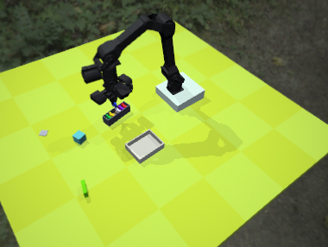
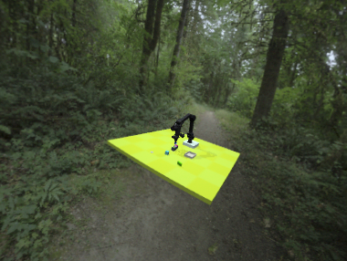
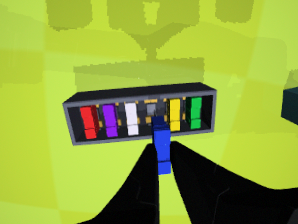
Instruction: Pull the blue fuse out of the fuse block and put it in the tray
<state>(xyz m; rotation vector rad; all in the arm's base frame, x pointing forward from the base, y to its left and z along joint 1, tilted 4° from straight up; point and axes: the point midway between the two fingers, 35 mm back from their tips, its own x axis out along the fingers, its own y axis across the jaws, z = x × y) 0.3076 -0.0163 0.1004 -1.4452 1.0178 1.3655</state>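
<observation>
Right now my gripper tip is 220 mm to the right of the tray, 90 mm above it and 30 mm past it. The rest, counted from my gripper tip: grey tile 310 mm ahead, 90 mm below, 80 mm to the right; cyan cube 190 mm ahead, 70 mm below, 40 mm to the left; blue fuse 10 mm below.
</observation>
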